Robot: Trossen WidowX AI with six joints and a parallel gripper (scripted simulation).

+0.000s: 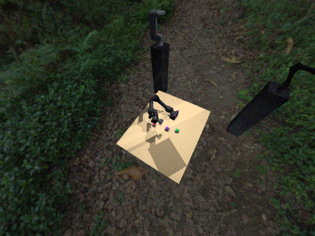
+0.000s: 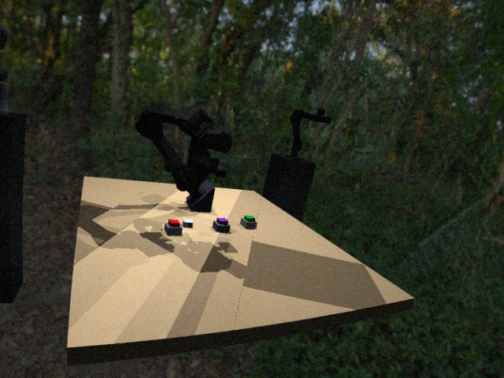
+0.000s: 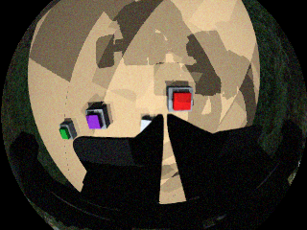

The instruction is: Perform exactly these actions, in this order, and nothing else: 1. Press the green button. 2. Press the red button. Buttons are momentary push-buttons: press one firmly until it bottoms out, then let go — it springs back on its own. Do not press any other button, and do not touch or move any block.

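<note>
Now: gripper tip 1 cm past the red button, 4 cm to the left of it and 10 cm above it. Also, from my gripper tip: green button (11 cm behind, 26 cm to the left, 10 cm below); small white block (7 cm behind, 2 cm to the left, 12 cm below); purple button (6 cm behind, 14 cm to the left, 10 cm below).
</note>
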